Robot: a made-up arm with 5 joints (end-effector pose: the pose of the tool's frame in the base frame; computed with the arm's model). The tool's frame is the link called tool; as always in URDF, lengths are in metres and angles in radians. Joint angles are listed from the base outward.
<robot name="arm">
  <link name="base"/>
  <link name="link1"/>
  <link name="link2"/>
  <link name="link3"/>
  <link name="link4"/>
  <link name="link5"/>
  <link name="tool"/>
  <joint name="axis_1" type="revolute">
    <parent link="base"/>
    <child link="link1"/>
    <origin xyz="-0.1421 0.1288 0.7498" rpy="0 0 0"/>
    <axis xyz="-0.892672 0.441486 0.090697"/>
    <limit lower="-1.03" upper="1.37"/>
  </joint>
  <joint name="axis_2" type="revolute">
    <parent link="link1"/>
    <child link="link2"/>
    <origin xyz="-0.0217 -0.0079 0.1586" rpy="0 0 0"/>
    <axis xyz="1 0 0"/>
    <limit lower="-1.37" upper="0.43"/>
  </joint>
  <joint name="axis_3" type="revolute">
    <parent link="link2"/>
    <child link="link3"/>
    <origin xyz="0.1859 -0.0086 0.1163" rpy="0 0 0"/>
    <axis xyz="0 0 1"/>
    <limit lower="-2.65" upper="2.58"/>
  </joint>
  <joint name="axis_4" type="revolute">
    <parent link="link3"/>
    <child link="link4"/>
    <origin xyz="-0.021 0.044 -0.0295" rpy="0 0 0"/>
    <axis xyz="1 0 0"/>
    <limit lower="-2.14" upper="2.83"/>
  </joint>
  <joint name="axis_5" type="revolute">
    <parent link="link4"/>
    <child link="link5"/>
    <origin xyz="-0.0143 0.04 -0.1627" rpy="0 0 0"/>
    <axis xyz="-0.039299 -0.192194 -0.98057"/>
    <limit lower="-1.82" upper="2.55"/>
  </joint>
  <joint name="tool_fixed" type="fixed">
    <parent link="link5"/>
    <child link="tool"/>
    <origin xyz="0.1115 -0.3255 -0.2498" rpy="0 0 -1.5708"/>
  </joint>
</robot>
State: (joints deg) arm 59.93 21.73 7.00 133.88 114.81
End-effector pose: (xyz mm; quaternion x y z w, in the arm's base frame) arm -166.7 750.8 1054.7 0.2706 -0.5980 0.6614 0.3629
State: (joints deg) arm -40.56 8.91 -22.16 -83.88 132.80
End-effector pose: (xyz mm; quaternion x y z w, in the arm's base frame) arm -439.5 -84.4 574.6 -0.1012 0.4550 0.7498 0.4697
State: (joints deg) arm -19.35 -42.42 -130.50 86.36 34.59
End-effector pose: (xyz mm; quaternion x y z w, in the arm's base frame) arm 383.2 -247.1 843.5 -0.7794 0.1940 0.4803 0.3524
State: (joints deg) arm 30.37 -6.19 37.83 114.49 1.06
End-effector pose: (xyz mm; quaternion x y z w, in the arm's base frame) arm -271.3 577.0 665.8 0.1573 0.7174 -0.4754 0.4843
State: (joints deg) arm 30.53 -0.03 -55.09 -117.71 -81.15
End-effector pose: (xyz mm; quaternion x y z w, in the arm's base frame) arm -44.2 -77.6 1322.6 -0.8896 0.3205 -0.3093 0.1015
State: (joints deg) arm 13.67 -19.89 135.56 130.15 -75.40
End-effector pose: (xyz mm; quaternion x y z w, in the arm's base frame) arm -367.3 276.4 1351.2 0.1316 0.9631 0.1898 0.1384
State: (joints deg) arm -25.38 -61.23 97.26 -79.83 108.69
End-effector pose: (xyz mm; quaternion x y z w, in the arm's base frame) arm 362.2 -183.5 1222.5 0.4766 -0.5717 -0.3187 0.5869
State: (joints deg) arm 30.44 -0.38 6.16 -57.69 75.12
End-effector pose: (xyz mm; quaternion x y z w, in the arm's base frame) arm -119.6 -187.5 1140.8 -0.1054 -0.7090 -0.6393 0.2785
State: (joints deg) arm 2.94 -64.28 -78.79 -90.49 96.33
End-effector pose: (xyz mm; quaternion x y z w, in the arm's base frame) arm -421.7 403.2 771.4 0.1564 0.8297 0.0391 0.5344
